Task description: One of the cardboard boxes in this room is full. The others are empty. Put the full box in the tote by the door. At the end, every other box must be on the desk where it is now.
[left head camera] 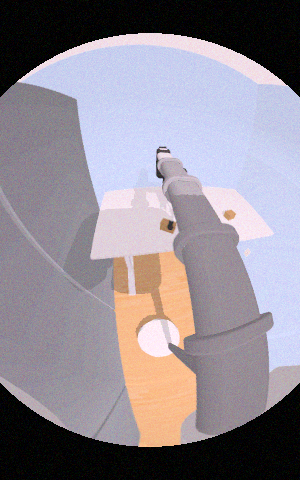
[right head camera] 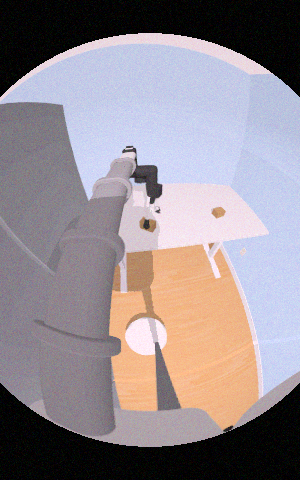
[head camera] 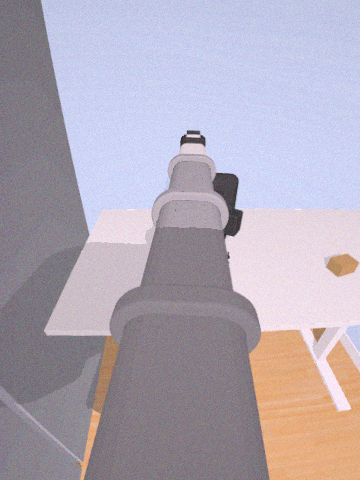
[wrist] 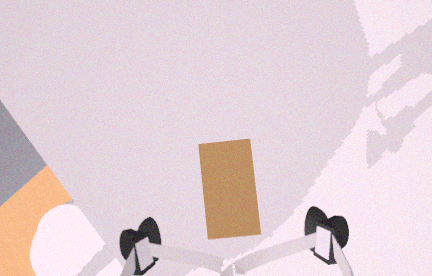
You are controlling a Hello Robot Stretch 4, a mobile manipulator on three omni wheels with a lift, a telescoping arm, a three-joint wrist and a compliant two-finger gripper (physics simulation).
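Places are measured from the robot's base along level axes (x ahead, y left, z up), in millimetres.
Pixels of known places: gripper, fingertip midpoint: (left head camera: 173, 221) (right head camera: 152, 220) (wrist: 231, 229); robot's base, origin of the base link: (left head camera: 157, 336) (right head camera: 146, 335).
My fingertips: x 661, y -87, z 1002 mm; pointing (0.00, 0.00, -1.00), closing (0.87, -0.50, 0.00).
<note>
Ahead of a thing's pixels: the offset from my fingertips to its top centre. Level surfaces: height alone.
A small brown cardboard box @[19 mm down, 17 mm ahead, 29 mm left] (left head camera: 164, 225) (right head camera: 152, 226) (wrist: 230, 190) lies on the white desk @[79 mm down] (head camera: 280, 300) (left head camera: 110, 240) (right head camera: 190, 195) (wrist: 150, 75), closed top up. A second brown box @[29 mm down, 148 mm ahead, 517 mm right] (head camera: 342, 265) (left head camera: 229, 214) (right head camera: 218, 212) lies farther right on the desk. My gripper (right head camera: 152, 216) (wrist: 231, 229) is open and empty above the first box. In the wrist view its fingertips stand wide apart, one on each side of the box's near end, with bare desk between each and the box. In the head view the arm hides the first box. The tote does not show. Whether a box is full cannot be seen.
A tall grey surface (head camera: 30, 150) (left head camera: 40, 150) (right head camera: 30, 150) stands along the desk's left side. A white round object (left head camera: 155, 337) (right head camera: 141, 336) (wrist: 55, 240) is in front of the desk, over the wooden floor @[1029 mm down] (head camera: 295, 425). A pale blue wall (head camera: 200, 60) is behind the desk.
</note>
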